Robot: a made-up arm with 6 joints.
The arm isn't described. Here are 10 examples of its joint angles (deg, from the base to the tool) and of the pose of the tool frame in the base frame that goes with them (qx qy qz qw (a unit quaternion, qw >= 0); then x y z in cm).
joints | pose
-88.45 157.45 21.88 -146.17 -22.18 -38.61 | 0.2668 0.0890 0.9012 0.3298 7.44 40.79 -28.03
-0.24 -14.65 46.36 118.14 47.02 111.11 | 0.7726 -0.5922 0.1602 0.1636 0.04 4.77 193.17
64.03 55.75 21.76 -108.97 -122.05 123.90 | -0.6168 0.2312 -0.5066 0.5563 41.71 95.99 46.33
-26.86 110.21 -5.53 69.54 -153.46 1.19 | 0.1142 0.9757 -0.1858 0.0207 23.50 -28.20 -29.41
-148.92 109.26 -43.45 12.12 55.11 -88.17 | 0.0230 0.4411 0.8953 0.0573 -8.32 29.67 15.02
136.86 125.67 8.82 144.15 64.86 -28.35 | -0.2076 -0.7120 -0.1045 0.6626 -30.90 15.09 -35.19
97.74 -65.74 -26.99 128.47 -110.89 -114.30 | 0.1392 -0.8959 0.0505 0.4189 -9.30 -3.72 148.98
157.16 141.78 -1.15 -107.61 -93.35 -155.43 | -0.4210 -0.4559 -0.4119 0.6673 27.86 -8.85 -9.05
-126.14 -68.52 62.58 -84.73 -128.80 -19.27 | -0.1061 -0.2187 0.1906 0.9511 46.76 81.00 159.69
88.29 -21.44 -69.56 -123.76 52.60 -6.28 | 0.4269 -0.4528 0.0766 0.7790 -9.49 14.27 58.19
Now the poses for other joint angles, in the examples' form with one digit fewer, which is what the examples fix.
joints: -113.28 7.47 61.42 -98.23 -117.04 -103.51
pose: 0.547 -0.679 -0.399 0.283 -31.4 -55.1 176.1
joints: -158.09 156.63 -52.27 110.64 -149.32 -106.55
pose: 0.538 0.342 -0.071 0.767 46.2 21.0 35.3
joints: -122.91 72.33 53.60 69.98 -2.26 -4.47
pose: -0.122 0.144 -0.123 0.974 -81.9 -100.3 83.9
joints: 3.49 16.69 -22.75 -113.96 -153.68 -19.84
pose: -0.953 -0.285 -0.043 0.094 60.1 12.4 61.3
